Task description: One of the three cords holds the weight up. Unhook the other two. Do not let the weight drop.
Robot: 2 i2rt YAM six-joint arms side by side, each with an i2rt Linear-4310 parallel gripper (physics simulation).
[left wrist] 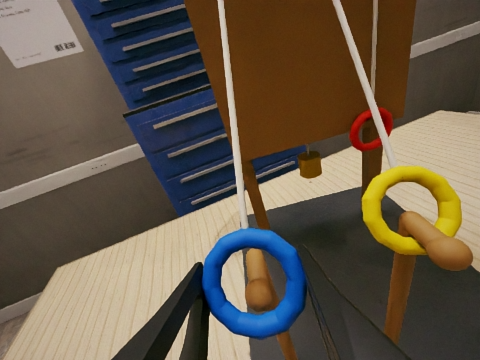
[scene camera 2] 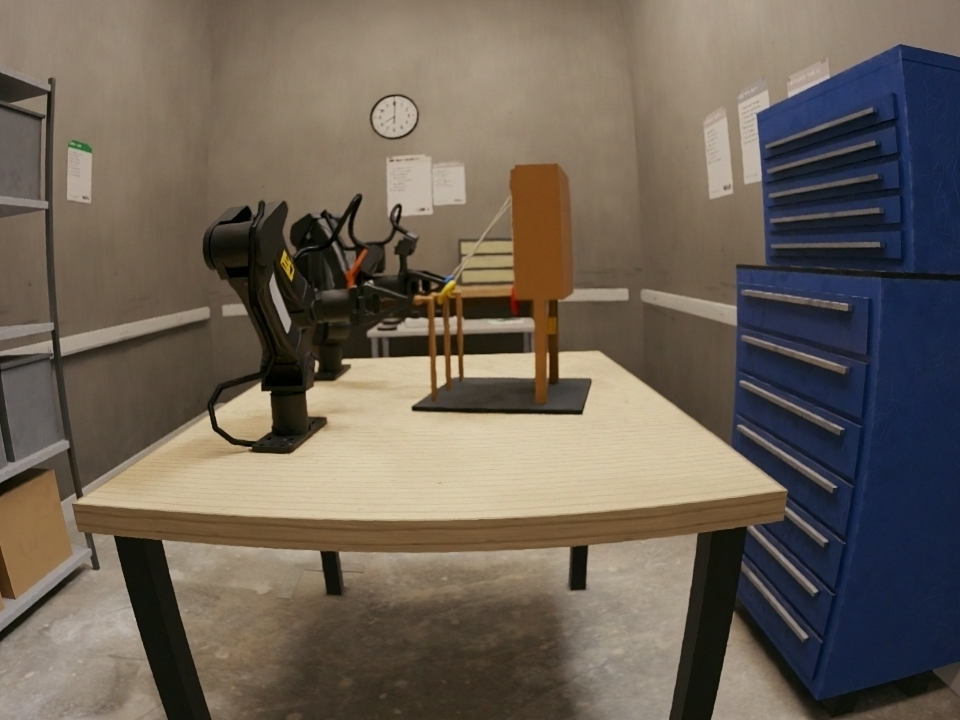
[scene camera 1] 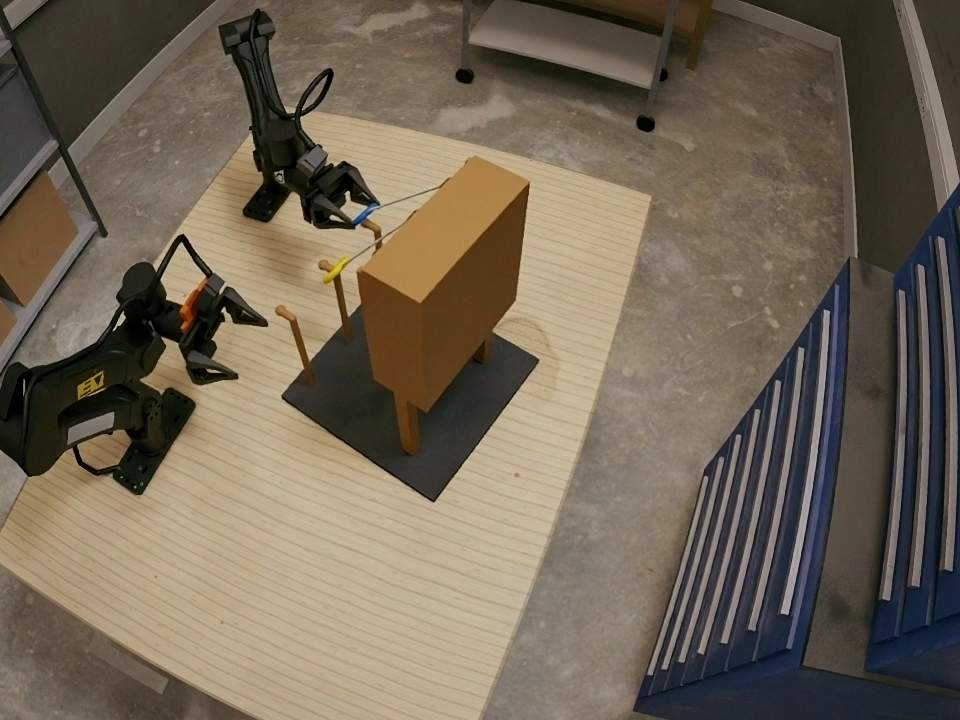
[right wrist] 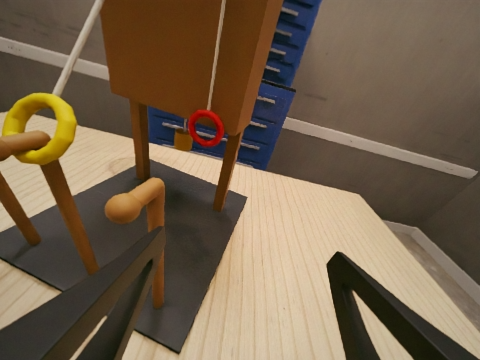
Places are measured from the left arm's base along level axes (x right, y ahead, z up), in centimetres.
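Where they show: left gripper, fingertip midpoint: point(left wrist: 250, 260) point(scene camera 1: 367, 216); right gripper, fingertip midpoint: point(scene camera 2: 409, 302) point(scene camera 1: 252, 349) point(right wrist: 251, 245); left arm's base at its link origin: point(scene camera 2: 331, 374) point(scene camera 1: 280, 185); right arm's base at its link origin: point(scene camera 2: 292, 436) point(scene camera 1: 154, 441).
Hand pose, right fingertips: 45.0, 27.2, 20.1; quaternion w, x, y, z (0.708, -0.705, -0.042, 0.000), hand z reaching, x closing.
Each offset is from my right fingertips to the centre of the thing, as dx, dy, dz. "pt": to the spot under its first point. Level surfaces: height alone.
My left gripper point(scene camera 1: 366, 214) point(left wrist: 250, 260) is shut on the blue ring @(-27.1, +4.4, +1.4) point(left wrist: 213, 280), whose cord runs up to the brown box point(scene camera 1: 445, 232) point(right wrist: 165, 55). A peg's knob @(pt -27.0, +4.1, +0.6) point(left wrist: 259, 295) shows through the ring's hole and looks to be behind the ring. The yellow ring @(-16.7, +5.3, +0.6) point(scene camera 1: 336, 269) point(left wrist: 375, 220) point(right wrist: 67, 125) hangs on the middle peg @(pt -16.1, +5.2, -9.4) point(scene camera 1: 341, 310) with its cord slanting up. The red ring @(-7.3, +18.5, -0.6) point(left wrist: 356, 132) point(right wrist: 191, 128) hangs off its peg, by the box's lower edge. The weight @(-12.6, +24.8, -6.0) point(left wrist: 310, 166) point(right wrist: 183, 140) hangs below the box. My right gripper point(scene camera 1: 251, 349) point(right wrist: 251, 245) is open and empty.
A bare peg @(pt -6.5, +3.4, -5.4) point(scene camera 1: 299, 341) point(right wrist: 157, 280) stands before the right gripper. Pegs and box legs stand on a dark base plate point(scene camera 1: 434, 472) point(scene camera 2: 496, 406) on the wooden table @(dz -20.1) point(scene camera 1: 310, 581). Blue drawer cabinets point(scene camera 1: 775, 465) point(scene camera 2: 915, 465) stand at the picture's right.
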